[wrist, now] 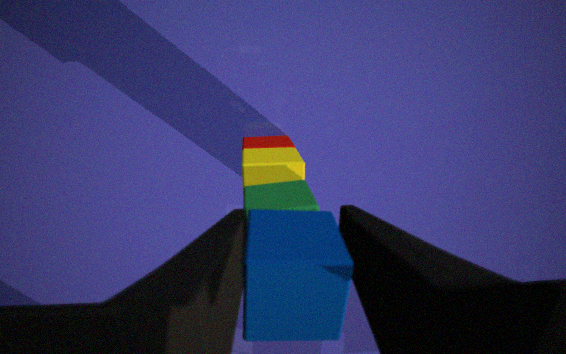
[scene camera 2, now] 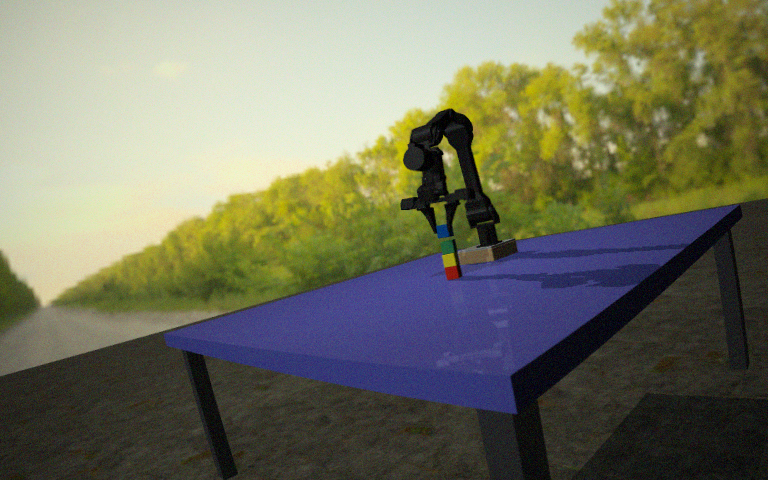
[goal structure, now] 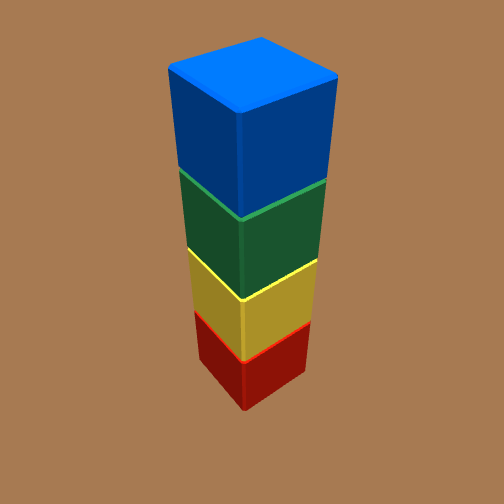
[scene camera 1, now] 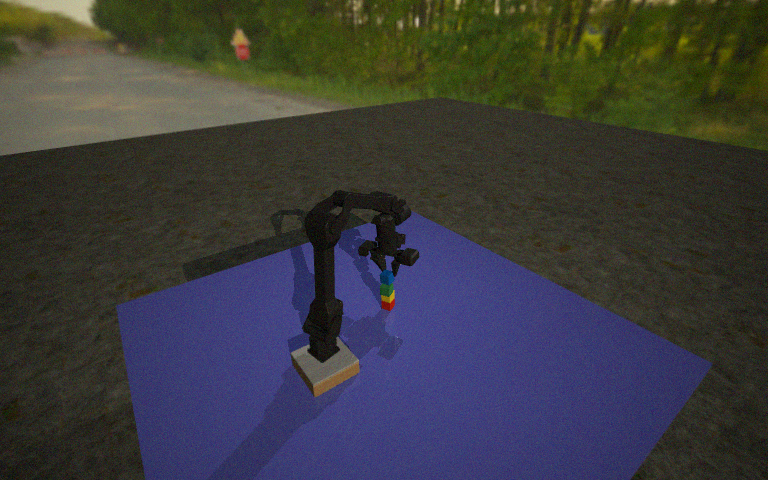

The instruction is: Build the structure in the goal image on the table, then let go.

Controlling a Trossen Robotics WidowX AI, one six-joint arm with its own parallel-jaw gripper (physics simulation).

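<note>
A stack of cubes stands on the purple table [scene camera 1: 477,381] [scene camera 2: 358,333] [wrist: 387,88]: a red cube [scene camera 1: 388,305] [scene camera 2: 452,272] [wrist: 267,142] at the bottom, a yellow cube [scene camera 1: 388,297] [scene camera 2: 449,260] [wrist: 271,168] on it, then a green cube [scene camera 1: 387,289] [scene camera 2: 447,247] [wrist: 279,194]. A blue cube [scene camera 1: 387,276] [scene camera 2: 442,231] [wrist: 295,274] rests on the green one. My gripper [scene camera 1: 387,271] [scene camera 2: 442,224] [wrist: 293,281] points straight down over the stack and is shut on the blue cube, one black finger on each side of it.
The arm's base block [scene camera 1: 325,368] [scene camera 2: 487,251] stands on the table close beside the stack. The table's far edge runs a little behind the stack in scene camera 1, with dark ground beyond it.
</note>
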